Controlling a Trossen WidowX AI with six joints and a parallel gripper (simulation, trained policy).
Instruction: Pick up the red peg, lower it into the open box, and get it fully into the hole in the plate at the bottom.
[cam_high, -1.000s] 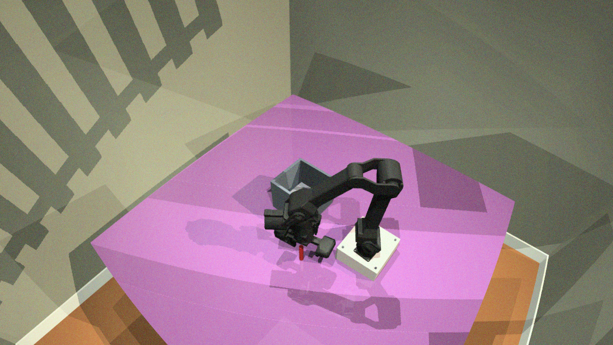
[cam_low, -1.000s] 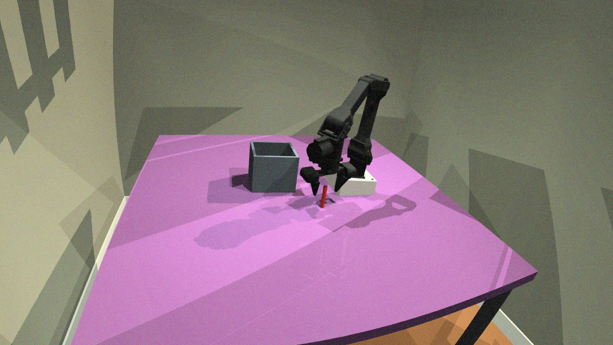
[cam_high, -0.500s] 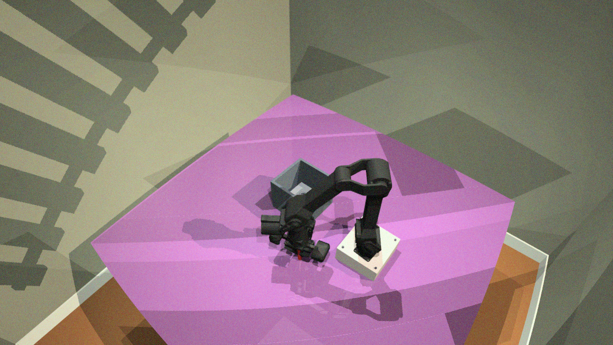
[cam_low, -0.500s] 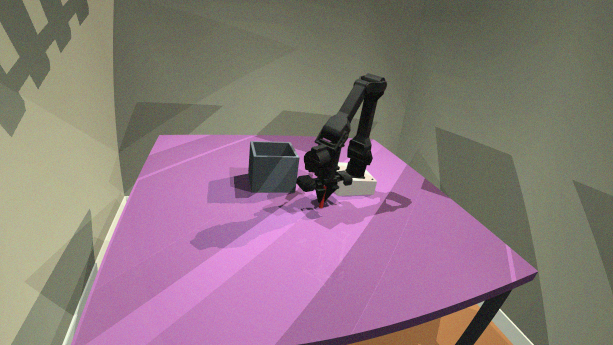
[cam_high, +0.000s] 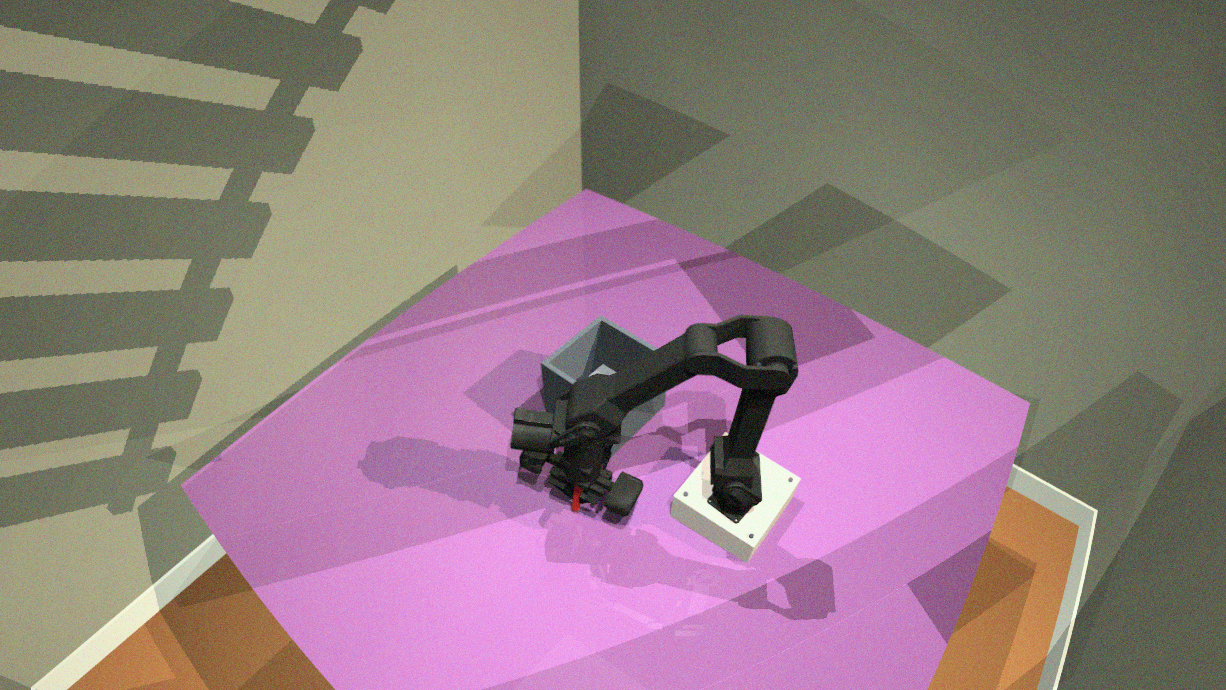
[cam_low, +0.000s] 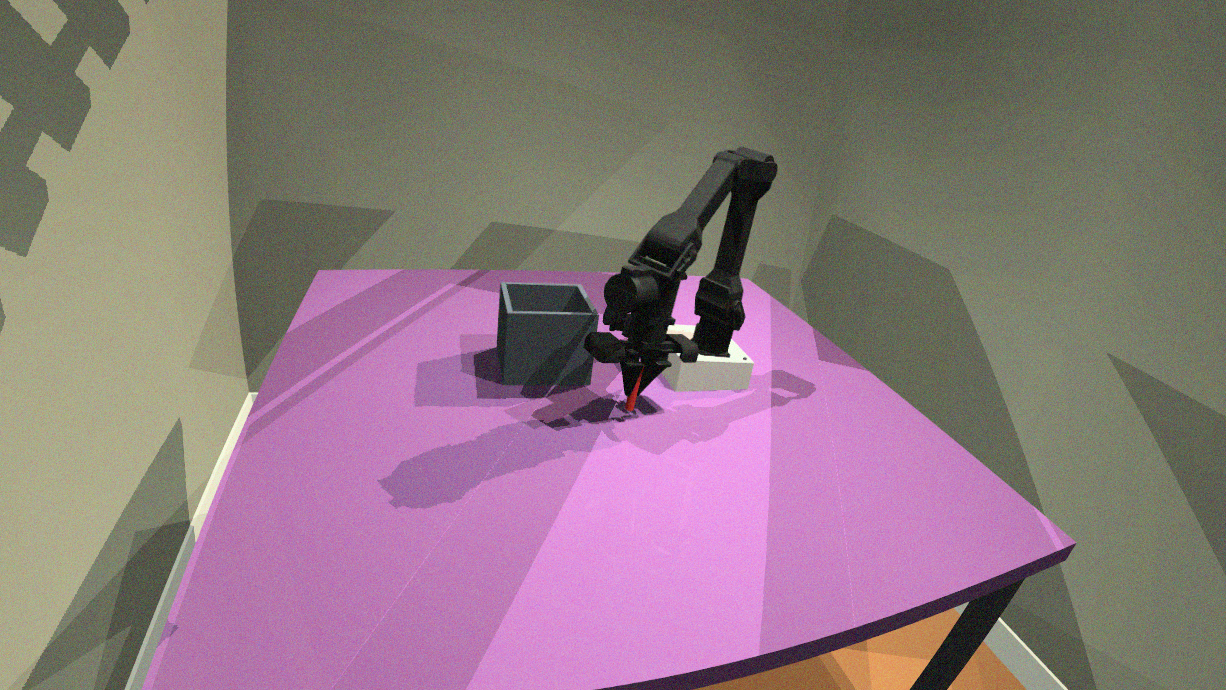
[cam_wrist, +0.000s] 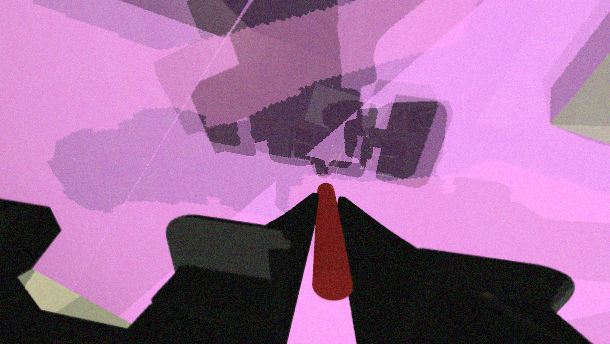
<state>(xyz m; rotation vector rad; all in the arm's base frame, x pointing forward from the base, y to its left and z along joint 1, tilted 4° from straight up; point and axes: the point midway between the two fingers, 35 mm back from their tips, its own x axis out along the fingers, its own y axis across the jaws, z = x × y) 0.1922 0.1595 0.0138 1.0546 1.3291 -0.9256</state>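
Now: gripper tip 200 mm to the left of the pale plate and 120 mm short of it. Round my gripper tip: red peg: 20 mm above.
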